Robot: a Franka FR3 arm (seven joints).
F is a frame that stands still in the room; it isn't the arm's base.
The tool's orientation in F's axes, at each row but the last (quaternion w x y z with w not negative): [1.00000, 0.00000, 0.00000, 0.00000]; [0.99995, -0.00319, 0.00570, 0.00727]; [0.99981, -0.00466, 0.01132, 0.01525]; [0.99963, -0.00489, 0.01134, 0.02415]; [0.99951, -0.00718, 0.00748, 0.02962]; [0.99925, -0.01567, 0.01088, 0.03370]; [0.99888, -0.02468, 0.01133, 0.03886]
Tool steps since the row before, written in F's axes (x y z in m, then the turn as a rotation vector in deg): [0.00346, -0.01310, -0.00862, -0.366, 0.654, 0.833]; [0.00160, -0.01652, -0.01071, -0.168, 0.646, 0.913]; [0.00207, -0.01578, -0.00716, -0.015, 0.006, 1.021]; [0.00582, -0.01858, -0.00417, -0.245, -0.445, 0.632]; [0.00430, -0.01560, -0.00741, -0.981, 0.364, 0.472]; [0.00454, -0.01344, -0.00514, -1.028, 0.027, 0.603]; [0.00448, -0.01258, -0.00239, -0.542, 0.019, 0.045]
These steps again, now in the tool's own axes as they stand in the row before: [0.00346, -0.01310, -0.00862, -0.366, 0.654, 0.833]; [0.00148, -0.01647, -0.01080, -0.169, 0.643, 0.915]; [0.00175, -0.01577, -0.00726, -0.038, -0.003, 1.020]; [0.00501, -0.01880, -0.00423, -0.281, -0.438, 0.622]; [0.00348, -0.01572, -0.00758, -0.965, 0.415, 0.463]; [0.00375, -0.01355, -0.00547, -1.037, 0.078, 0.582]; [0.00355, -0.01276, -0.00292, -0.540, 0.059, 0.035]
